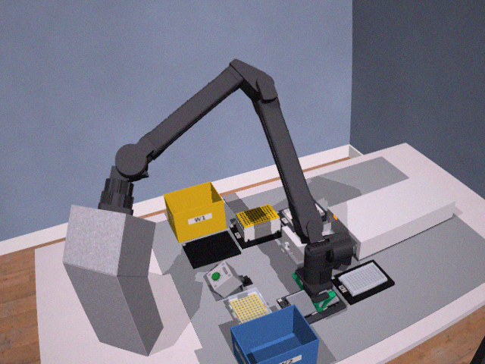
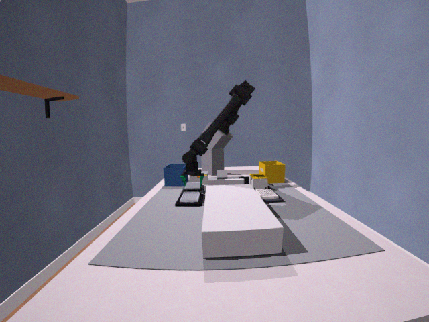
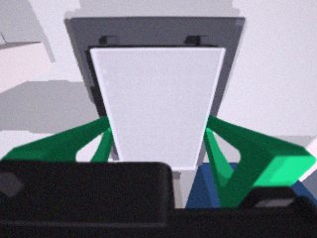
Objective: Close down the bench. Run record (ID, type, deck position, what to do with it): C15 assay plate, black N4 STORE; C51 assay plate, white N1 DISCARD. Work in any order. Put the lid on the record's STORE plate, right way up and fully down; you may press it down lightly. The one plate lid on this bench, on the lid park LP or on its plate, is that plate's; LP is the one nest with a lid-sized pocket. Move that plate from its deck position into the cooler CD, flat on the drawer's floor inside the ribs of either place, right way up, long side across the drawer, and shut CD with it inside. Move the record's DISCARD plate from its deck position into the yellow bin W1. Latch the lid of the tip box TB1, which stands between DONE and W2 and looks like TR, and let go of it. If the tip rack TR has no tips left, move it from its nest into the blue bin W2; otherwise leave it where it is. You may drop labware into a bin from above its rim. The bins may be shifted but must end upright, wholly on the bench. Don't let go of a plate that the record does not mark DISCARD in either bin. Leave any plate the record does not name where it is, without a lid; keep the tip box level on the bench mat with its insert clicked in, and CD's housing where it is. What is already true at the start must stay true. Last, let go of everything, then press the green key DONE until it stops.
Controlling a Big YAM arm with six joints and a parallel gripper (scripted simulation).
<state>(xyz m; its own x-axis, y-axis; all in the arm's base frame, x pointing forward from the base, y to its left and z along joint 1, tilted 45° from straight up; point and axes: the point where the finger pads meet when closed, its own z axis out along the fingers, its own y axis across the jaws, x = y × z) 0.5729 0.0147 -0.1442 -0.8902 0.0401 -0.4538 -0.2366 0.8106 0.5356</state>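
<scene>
The cooler drawer lies 230 mm to the left of my hand and 130 mm ahead of it. Also, from my hand: black plate (right at my hand); then tip box TB1 (180 mm behind, 20 mm to the right, 20 mm above); then clear plate lid (right at my hand).
</scene>
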